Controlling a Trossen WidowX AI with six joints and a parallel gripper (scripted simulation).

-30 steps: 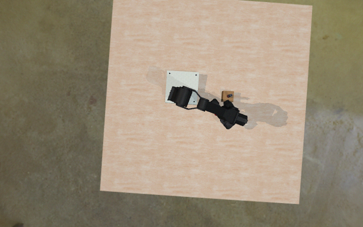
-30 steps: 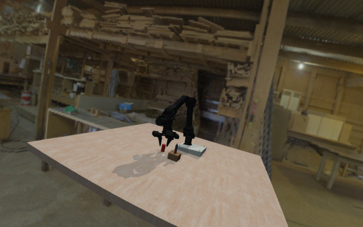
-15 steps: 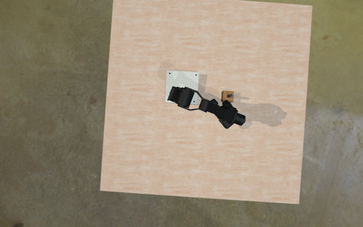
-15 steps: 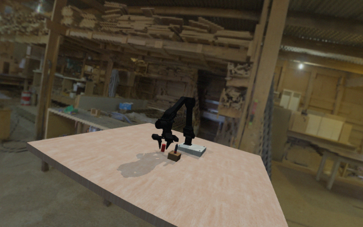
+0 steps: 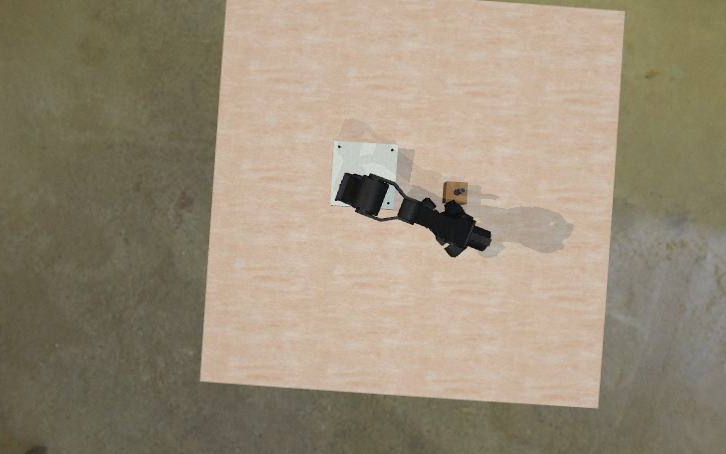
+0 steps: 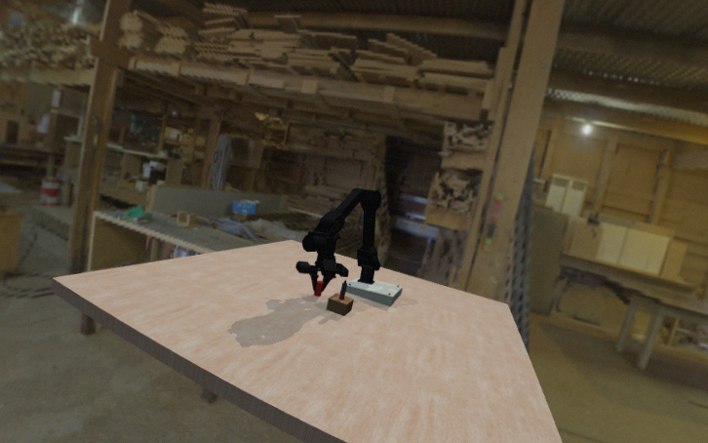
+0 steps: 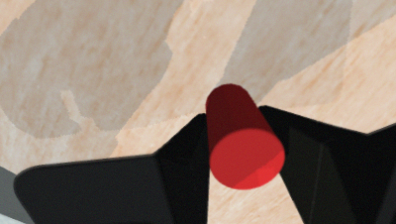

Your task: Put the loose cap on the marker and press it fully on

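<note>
Now: the holder block 7 cm ahead of my gripper tip and 11 cm to the left of it. From my gripper tip the other things lie so: red cap: 1 cm above.
</note>
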